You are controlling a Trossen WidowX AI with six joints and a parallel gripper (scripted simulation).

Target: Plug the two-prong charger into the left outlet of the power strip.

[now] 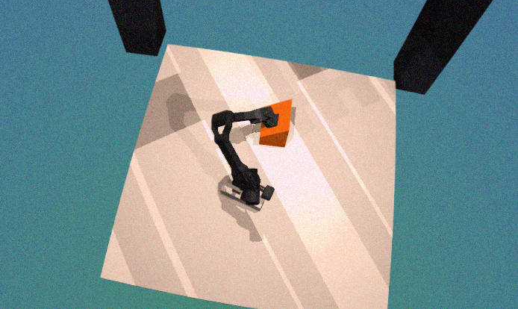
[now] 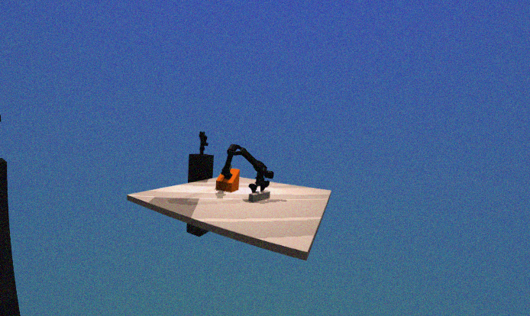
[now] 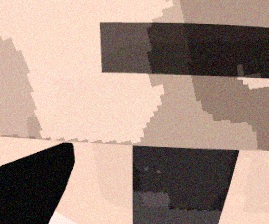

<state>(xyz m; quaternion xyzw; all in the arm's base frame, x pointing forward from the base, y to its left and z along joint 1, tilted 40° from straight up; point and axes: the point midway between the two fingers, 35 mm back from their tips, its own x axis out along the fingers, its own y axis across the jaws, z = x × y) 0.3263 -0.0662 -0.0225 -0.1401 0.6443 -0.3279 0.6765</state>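
Now: the two-prong charger 2 cm ahead of my gripper tip, 1 cm to the right of it and 1 cm above it.
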